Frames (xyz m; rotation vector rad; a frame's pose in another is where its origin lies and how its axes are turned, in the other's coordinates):
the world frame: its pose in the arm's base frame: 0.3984 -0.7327 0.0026 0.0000 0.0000 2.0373
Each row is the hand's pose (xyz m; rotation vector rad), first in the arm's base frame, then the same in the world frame.
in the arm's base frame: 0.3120 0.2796 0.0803 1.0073 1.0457 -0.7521
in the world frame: 0.9430 -0.3781 0.0777 1.9008 -0.4142 -2.2775
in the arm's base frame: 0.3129 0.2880 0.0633 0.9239 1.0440 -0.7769
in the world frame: 0.9501 -0.3827 0.0607 1.8545 -0.3227 -2.3393
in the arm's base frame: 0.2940 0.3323 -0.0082 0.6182 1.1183 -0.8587
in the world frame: 0.9982 -0.3858 -0.0108 1.7613 0.0831 -2.4878
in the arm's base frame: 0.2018 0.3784 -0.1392 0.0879 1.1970 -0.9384
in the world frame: 1.0808 -0.3241 -0.1418 1.4993 0.7784 -2.6069
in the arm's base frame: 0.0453 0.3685 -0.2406 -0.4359 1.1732 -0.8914
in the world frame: 1.1423 -0.1799 -0.2432 1.0713 1.3721 -2.5332
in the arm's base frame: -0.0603 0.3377 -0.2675 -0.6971 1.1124 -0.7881
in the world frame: 1.1623 -0.0717 -0.2701 0.7897 1.5984 -2.4034
